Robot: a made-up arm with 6 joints.
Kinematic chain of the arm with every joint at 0, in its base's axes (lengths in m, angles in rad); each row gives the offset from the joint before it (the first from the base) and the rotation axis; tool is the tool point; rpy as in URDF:
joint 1: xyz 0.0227 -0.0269 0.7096 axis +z
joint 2: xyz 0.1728 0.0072 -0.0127 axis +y
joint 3: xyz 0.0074 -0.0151 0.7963 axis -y
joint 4: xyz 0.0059 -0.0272 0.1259 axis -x
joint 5: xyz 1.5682 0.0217 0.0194 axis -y
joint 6: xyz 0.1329 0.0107 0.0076 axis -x
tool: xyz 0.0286 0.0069 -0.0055 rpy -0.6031 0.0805 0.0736
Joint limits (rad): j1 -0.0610..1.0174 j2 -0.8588..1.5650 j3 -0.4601..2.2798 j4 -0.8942..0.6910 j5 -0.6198..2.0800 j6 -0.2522..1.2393
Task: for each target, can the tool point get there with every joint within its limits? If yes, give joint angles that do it. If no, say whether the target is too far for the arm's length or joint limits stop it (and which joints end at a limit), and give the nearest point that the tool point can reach.
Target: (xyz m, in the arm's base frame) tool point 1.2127 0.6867 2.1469
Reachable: yes | joints 0.4776 -0.2793 0.0007 0.5529 1.6807 0.9379
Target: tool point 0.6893 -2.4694 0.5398
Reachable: no: joint limits stop it (at a limit: joint 1, joint 2, joint 3, joint 4, joint 6) | nearest point -0.8825 -1.7893 0.9665 | short by 1.765 m
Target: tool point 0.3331 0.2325 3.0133
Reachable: yes | joints 0.6685 -0.1209 1.0505 0.0633 1.8549 0.5640
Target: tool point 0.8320 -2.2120 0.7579
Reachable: no: joint limits stop it (at a limit: joint 1, joint 2, joint 3, joint 4, joint 6) | nearest point -0.8721 -1.7616 0.9710 | short by 1.775 m
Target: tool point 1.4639 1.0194 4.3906
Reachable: no: too far | nearest point 0.9833 0.6705 3.0264 | short by 1.488 m
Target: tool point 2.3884 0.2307 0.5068
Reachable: yes | joints 0.1395 1.0172 0.4556 -0.4184 1.3421 0.4676
